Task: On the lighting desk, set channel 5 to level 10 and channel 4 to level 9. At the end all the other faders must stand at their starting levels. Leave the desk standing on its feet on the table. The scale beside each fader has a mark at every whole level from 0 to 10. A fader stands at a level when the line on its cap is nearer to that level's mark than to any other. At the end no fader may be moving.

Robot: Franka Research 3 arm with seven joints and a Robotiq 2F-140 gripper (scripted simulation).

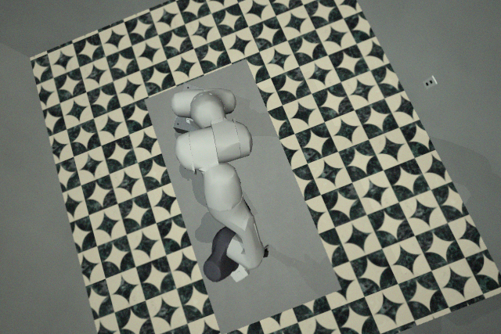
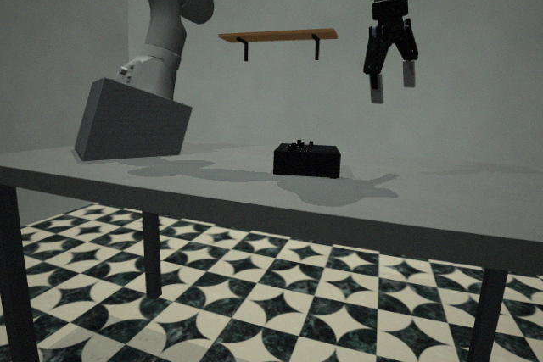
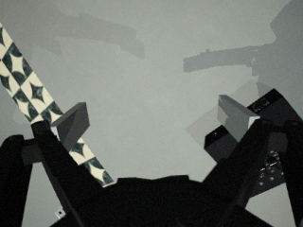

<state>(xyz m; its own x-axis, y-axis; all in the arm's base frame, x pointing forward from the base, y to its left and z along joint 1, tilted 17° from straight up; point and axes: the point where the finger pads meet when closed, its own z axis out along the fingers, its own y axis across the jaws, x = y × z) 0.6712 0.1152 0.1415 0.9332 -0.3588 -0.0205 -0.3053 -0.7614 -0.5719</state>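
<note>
My hand is 19 cm past the channel 5 fader cap, 14 cm to the left of it and 14 cm above it. Also, from my hand: channel 1 fader cap: 22 cm behind, 14 cm below, 5 cm to the right; channel 4 fader cap: 19 cm behind, 14 cm below, 11 cm to the right; channel 2 fader cap: 18 cm behind, 14 cm below, 6 cm to the right.
</note>
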